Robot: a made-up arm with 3 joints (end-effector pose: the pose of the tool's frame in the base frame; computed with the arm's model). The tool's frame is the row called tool. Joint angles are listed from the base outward.
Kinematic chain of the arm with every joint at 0, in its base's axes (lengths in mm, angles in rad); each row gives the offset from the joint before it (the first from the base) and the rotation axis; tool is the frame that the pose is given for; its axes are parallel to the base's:
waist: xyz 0 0 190 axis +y
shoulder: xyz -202 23 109 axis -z
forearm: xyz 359 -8 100 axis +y
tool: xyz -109 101 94
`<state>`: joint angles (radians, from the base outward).
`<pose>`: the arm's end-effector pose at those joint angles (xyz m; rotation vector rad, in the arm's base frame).
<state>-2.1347 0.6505 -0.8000</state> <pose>-0.1798 -0.0336 0.1070 0.5854 -2.7896 -0.7429</pose>
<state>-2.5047 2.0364 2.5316</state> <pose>0.1612 -0.4675 -0.1711 1.1889 0.0169 1.6533</pose>
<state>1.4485 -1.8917 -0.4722</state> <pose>0.1975 0.2016 0.5764 1.5955 0.6588 1.1162</pose>
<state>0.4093 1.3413 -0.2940</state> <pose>0.0516 -0.1773 0.4591 -0.4622 0.0975 -1.2598</pose>
